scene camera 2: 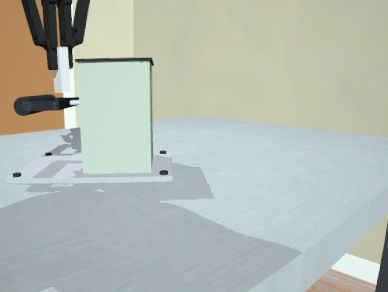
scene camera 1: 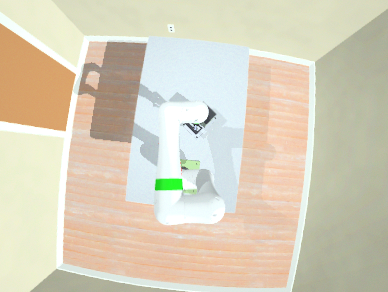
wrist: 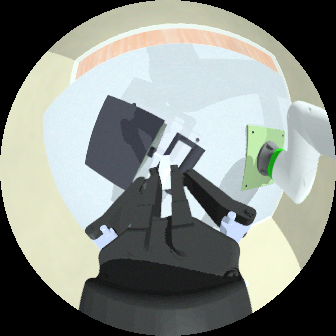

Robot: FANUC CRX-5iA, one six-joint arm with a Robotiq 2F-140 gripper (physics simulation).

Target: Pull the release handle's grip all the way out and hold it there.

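Note:
The release handle has a black frame-shaped grip that sticks out from the side of a pale green box with a dark top. A short stretch of light rod shows between grip and box. My gripper is shut and empty, pointing down, its white fingertip pads together. In scene camera 2 the tips are just above the grip's inner part, close to the box. In the wrist view they overlap the frame's box-side edge and hide part of it; contact cannot be told.
The box stands on a light base plate with black bolts, on the grey table. The arm's base sits on a green plate. The white arm reaches over the table.

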